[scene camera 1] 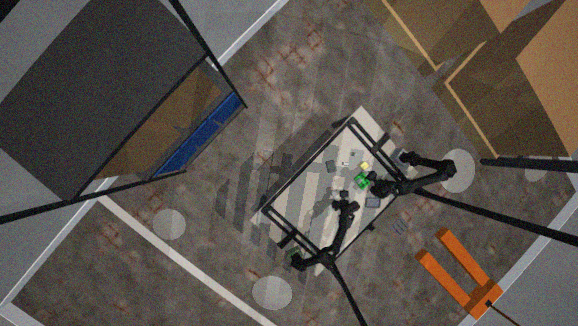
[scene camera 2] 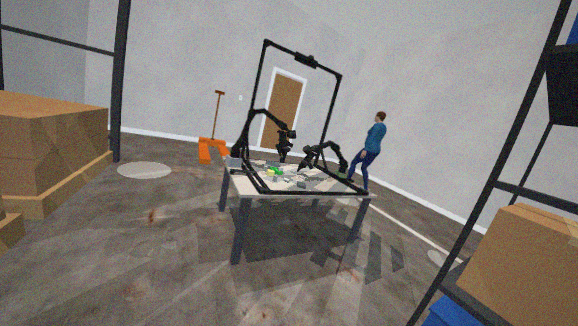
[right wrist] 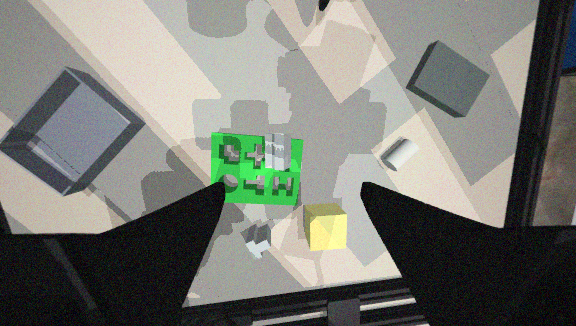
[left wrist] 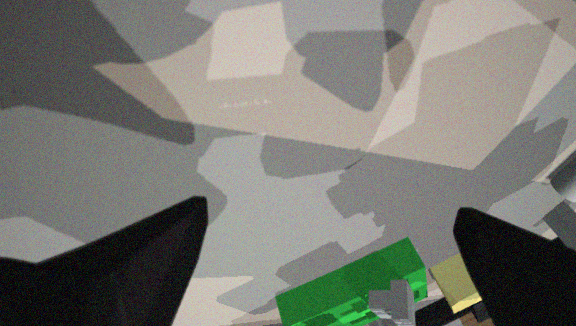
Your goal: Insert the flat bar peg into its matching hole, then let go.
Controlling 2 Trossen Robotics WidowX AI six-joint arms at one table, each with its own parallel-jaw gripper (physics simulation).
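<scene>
A green block (right wrist: 255, 194) (scene camera 1: 362, 180) (scene camera 2: 275, 170) (left wrist: 332, 294) with several shaped holes lies on the table. The grey flat bar peg (right wrist: 277, 151) (left wrist: 393, 301) stands upright in the hole at the block's upper right corner, as the right wrist view shows it, and nothing grips it. My right gripper (right wrist: 294, 188) (scene camera 1: 372, 177) (scene camera 2: 283, 158) is open and empty. It hangs above the block with its fingers spread wide of it. My left gripper (scene camera 1: 343, 195) (scene camera 2: 302, 166) is open and empty, off to the side of the block.
A yellow cube (right wrist: 325, 226) (scene camera 1: 365, 165) (scene camera 2: 270, 172) sits close beside the block. A small grey peg (right wrist: 257, 239), a white cylinder (right wrist: 400, 155) and dark grey boxes (right wrist: 432, 77) (scene camera 1: 372, 202) lie around. A black frame rail (right wrist: 335, 301) runs along the table edge. A person (scene camera 2: 370, 149) walks behind.
</scene>
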